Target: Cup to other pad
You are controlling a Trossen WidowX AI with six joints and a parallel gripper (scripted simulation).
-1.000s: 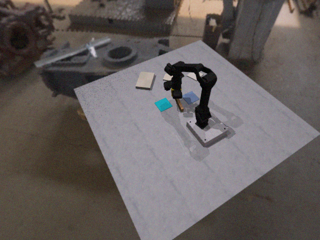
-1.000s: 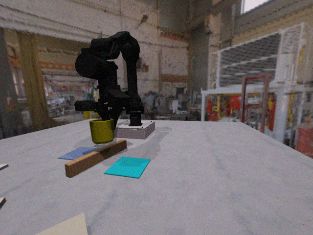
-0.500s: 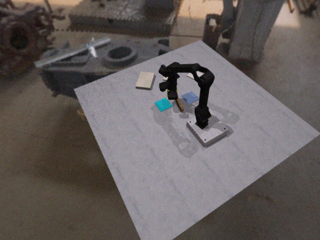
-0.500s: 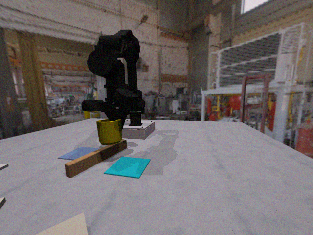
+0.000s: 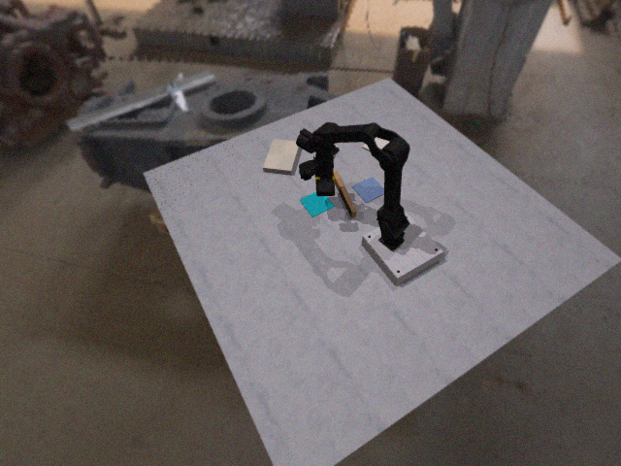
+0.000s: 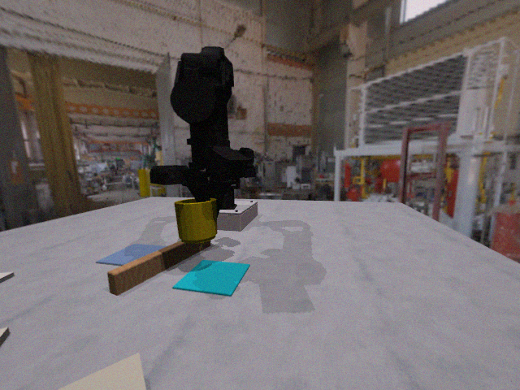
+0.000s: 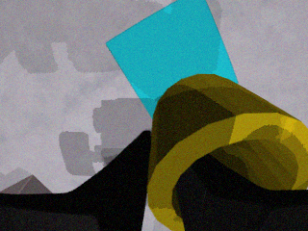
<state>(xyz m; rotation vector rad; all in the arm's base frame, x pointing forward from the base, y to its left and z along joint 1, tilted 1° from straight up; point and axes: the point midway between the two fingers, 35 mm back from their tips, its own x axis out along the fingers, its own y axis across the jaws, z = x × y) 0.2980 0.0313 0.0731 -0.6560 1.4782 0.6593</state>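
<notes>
Now: the teal pad 3 cm ahead of my gripper tip, 1 cm to the left of it and 10 cm below it. The rest, counted from my gripper tip: wooden bar 1 cm behind, 9 cm to the right, 9 cm below; then small beige tile 22 cm ahead, 22 cm to the right, 9 cm below; then yellow cup 2 cm ahead, 2 cm to the right.
</notes>
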